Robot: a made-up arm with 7 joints.
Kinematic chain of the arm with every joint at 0, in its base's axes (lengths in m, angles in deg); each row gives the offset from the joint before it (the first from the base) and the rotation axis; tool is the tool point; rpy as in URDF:
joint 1: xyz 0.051 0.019 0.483 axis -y
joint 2: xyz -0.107 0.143 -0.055 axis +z
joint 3: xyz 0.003 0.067 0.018 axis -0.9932 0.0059 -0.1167
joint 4: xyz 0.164 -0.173 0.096 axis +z
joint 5: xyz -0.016 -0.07 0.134 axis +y
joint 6: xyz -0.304 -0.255 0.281 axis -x
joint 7: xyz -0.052 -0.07 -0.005 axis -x
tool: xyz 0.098 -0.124 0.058 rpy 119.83 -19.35 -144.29
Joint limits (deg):
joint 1: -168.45..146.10
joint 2: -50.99..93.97
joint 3: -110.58..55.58
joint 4: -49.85..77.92
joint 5: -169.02..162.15
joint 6: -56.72..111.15
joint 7: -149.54..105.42
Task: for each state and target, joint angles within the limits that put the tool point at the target. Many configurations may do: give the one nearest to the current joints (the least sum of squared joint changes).
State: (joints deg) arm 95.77 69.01 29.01 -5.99 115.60 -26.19 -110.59
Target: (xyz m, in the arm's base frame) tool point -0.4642 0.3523 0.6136
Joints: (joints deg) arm 109.89 70.98 20.29 -18.26 134.88 -42.24 -119.12
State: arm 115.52 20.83 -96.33 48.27 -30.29 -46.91 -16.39
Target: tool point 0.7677 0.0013 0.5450
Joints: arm 87.14 11.26 -85.03 22.34 -29.24 -52.11 -19.52
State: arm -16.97 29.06 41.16 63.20 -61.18 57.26 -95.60
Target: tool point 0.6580 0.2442 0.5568
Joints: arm -20.94 45.49 36.22 75.09 -83.25 36.05 -115.85
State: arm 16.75 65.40 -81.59 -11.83 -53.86 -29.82 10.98
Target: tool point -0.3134 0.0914 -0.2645
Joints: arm -8.93 67.47 -110.58 1.48 -53.60 -16.94 13.48
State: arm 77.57 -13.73 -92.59 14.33 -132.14 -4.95 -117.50
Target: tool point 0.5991 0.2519 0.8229
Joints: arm 87.16 -15.56 -95.46 18.65 -138.19 5.35 -106.51
